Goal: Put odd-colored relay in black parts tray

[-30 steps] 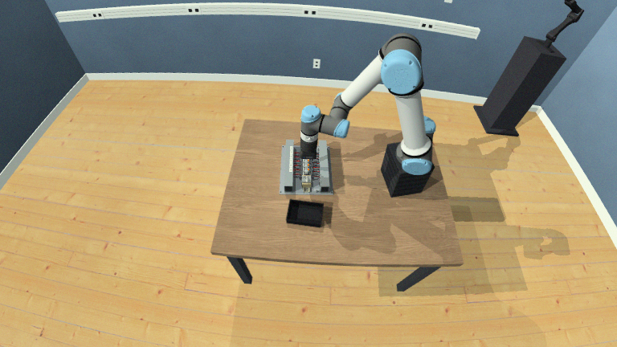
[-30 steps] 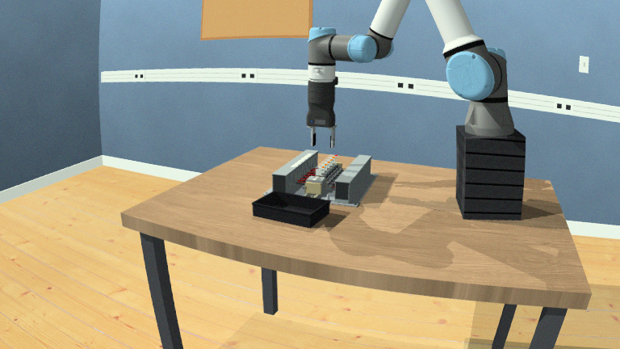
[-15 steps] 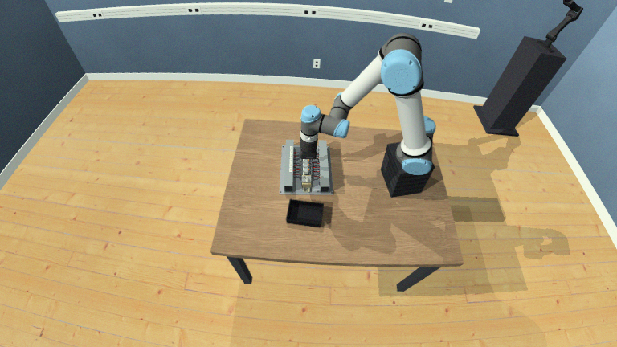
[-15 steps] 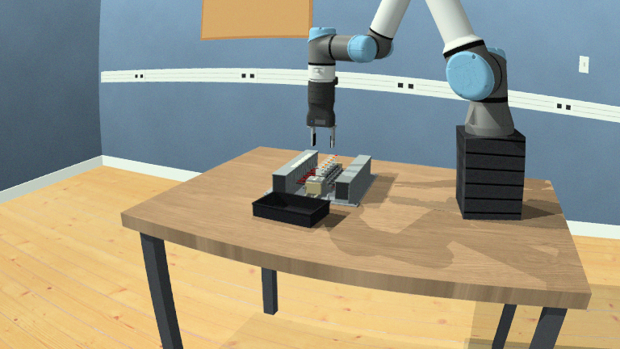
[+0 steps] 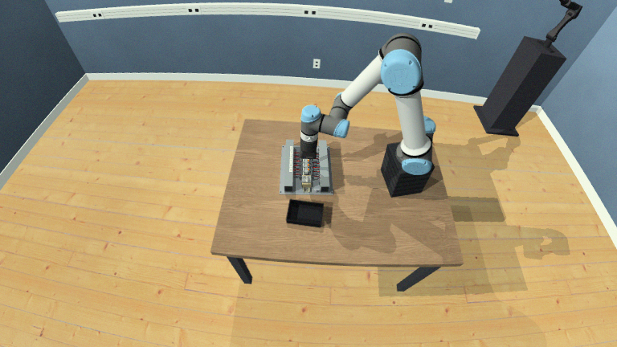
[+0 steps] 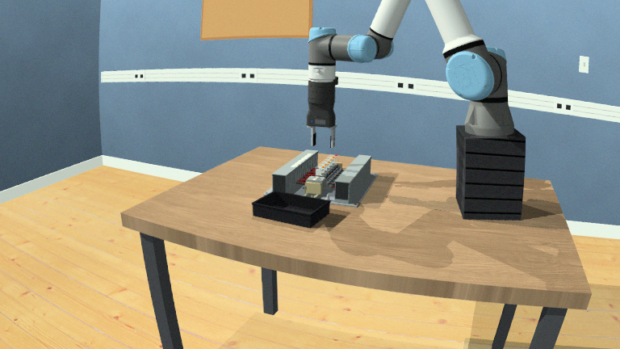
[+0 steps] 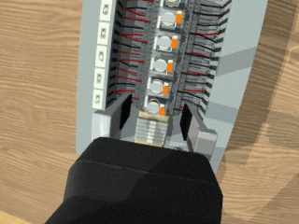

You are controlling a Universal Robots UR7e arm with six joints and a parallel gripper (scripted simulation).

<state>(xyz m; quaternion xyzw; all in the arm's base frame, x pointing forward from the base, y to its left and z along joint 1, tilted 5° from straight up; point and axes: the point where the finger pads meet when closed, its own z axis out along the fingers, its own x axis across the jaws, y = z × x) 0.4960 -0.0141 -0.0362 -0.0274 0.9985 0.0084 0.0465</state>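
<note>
Right now my hand is 1 cm short of the relay, 12 cm to the left of it and 9 cm above it. From my hand the other things lie so: relay panel 4 cm to the right, 11 cm below; then black parts tray 24 cm to the left, 13 cm below.
</note>
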